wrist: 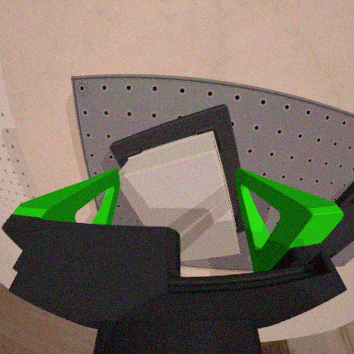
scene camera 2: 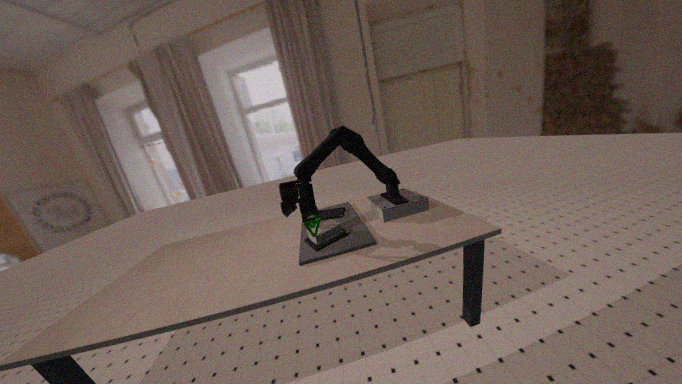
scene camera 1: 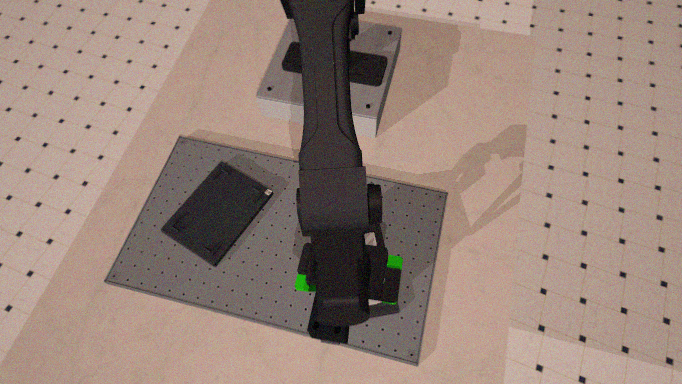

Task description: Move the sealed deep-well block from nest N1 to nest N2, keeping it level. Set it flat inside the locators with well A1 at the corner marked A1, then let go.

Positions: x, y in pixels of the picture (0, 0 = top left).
Scene:
My gripper (scene camera 1: 353, 291) is open and touches a white block (wrist: 180, 184).

